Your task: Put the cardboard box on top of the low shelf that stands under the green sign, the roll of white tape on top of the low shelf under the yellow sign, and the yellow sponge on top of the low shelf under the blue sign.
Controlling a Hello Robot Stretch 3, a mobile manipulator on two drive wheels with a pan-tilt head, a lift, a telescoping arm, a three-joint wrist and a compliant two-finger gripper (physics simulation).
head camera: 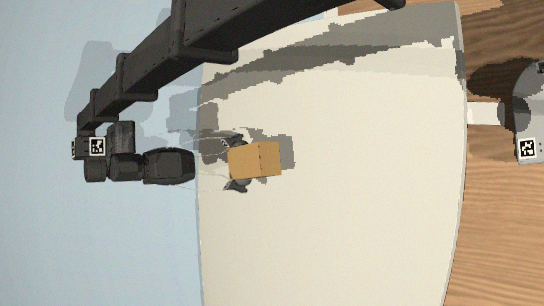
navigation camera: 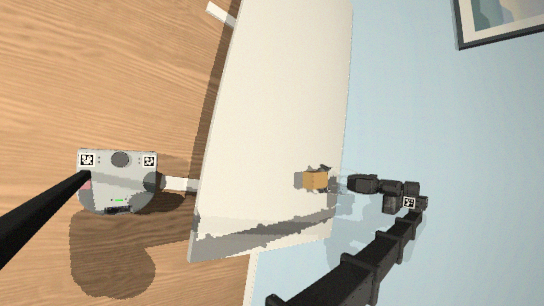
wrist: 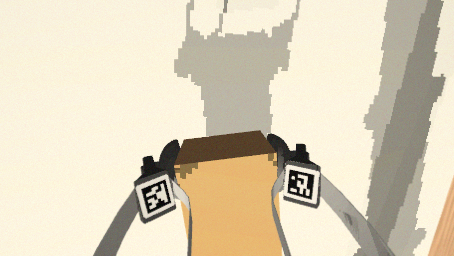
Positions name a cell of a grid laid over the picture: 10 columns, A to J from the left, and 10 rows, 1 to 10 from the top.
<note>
In view: the gripper (head camera: E6), a cardboard box (head camera: E6), a cream table (head camera: G4) and a pale blue wall (navigation camera: H4).
The cardboard box also shows in the wrist view (wrist: F7). The gripper is seen too in the navigation camera view (navigation camera: F6) and in the wrist view (wrist: E7). The cream table also shows in the navigation camera view (navigation camera: F4) and in the wrist view (wrist: C4).
</note>
